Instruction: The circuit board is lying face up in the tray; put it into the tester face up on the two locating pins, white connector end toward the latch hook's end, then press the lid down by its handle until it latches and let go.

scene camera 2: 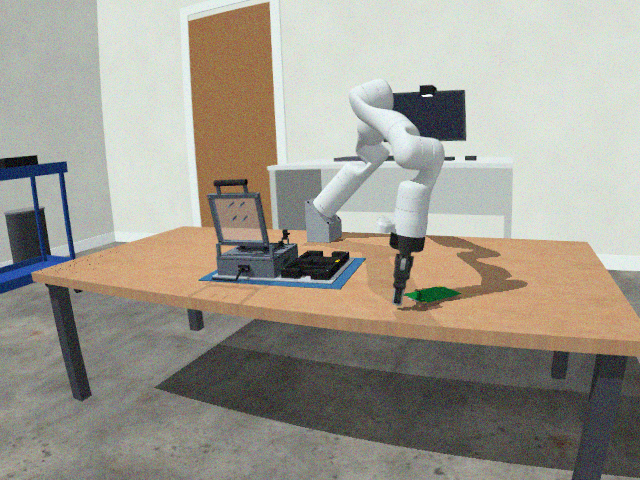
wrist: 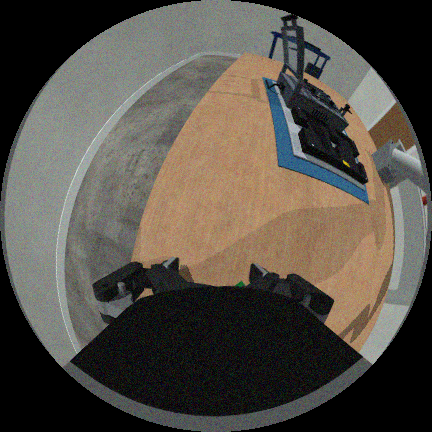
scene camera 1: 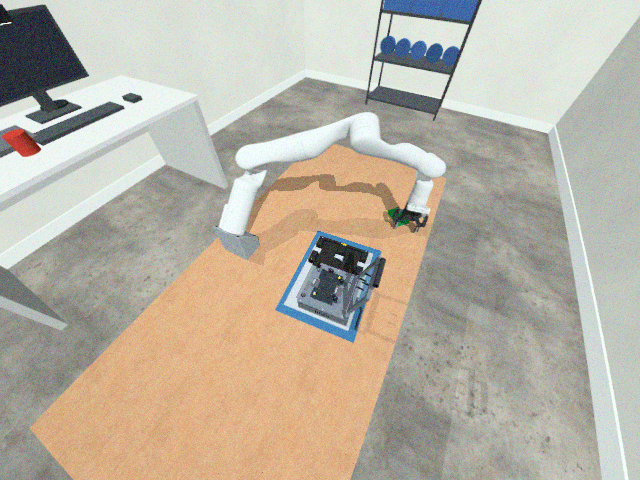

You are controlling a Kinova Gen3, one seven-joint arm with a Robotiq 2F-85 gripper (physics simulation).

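Seen in the pictures: gripper, fingertip midpoint: (scene camera 2: 398, 298) (wrist: 214, 269) (scene camera 1: 405, 229); arm's base, origin of the base link: (scene camera 2: 323, 208) (scene camera 1: 232, 230).
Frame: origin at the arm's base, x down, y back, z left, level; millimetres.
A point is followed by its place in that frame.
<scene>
The green circuit board (scene camera 1: 395, 213) (scene camera 2: 431, 294) lies flat on the bare wooden table (scene camera 1: 207, 361) @(y -151, x 111, z -430 mm) (scene camera 2: 516, 314) @(y -703, x 111, z 617 mm), far from the tray; only a sliver of it (wrist: 240, 284) @(y -626, x 101, z 376 mm) shows in the wrist view. My gripper (scene camera 1: 413, 223) @(y -658, x 100, z 361 mm) (scene camera 2: 396, 299) @(y -658, x 100, z 361 mm) (wrist: 214, 269) @(y -658, x 100, z 361 mm) is open and empty, pointing down with its fingertips close to the table at the board's near edge. The grey tester (scene camera 1: 311, 304) @(y -399, x 52, z -150 mm) (scene camera 2: 255, 260) @(y -534, x 58, z -37 mm) (wrist: 318, 105) @(y -463, x 59, z 17 mm) stands on a blue mat (scene camera 1: 289, 309) @(y -322, x 109, z -175 mm) (scene camera 2: 279, 283) @(y -565, x 110, z 41 mm) (wrist: 289, 157) @(y -558, x 110, z 186 mm) with its lid (scene camera 2: 238, 216) @(y -556, x -65, z -65 mm) upright and open, handle (scene camera 2: 230, 183) @(y -582, x -155, z -67 mm) (scene camera 1: 381, 270) @(y -577, x -163, z -69 mm) on top. The black tray (scene camera 1: 338, 252) @(y -412, x 90, z 118 mm) (scene camera 2: 316, 263) @(y -400, x 99, z 92 mm) (wrist: 330, 149) @(y -452, x 94, z 134 mm) sits beside the tester.
The arm's base (scene camera 1: 237, 241) @(y -55, x -13, z -47 mm) (scene camera 2: 321, 227) @(y -74, x 57, z 13 mm) is bolted behind the mat. The table's edge runs close beside the gripper and board. A white desk (scene camera 1: 129, 124) with a monitor, a dark shelf rack (scene camera 1: 372, 67) and a blue cart (scene camera 2: 35, 169) stand off the table.
</scene>
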